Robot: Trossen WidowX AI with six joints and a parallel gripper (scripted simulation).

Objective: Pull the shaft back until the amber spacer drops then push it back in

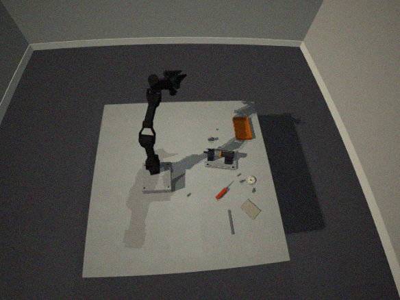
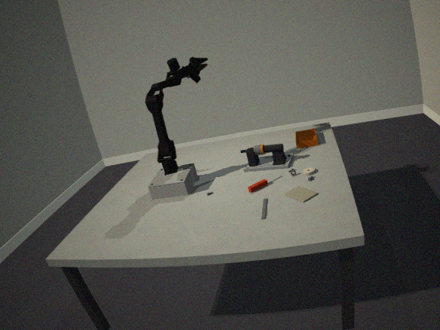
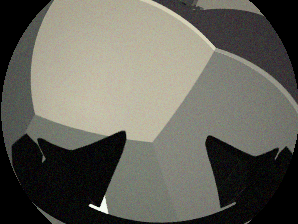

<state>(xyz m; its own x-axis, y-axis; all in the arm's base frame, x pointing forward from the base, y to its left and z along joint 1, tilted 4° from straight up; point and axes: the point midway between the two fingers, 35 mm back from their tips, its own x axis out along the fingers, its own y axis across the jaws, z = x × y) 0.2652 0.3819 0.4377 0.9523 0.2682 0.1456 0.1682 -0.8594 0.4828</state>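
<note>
Right now the shaft is 470 mm below my gripper tip, 340 mm to the right of it and 150 mm ahead of it. The rest, counted from my gripper tip: white disc: 580 mm to the right, 540 mm below, 360 mm ahead; amber spacer: 470 mm below, 350 mm to the right, 180 mm ahead; orange bin: 540 mm below, 450 mm ahead, 150 mm to the right.
</note>
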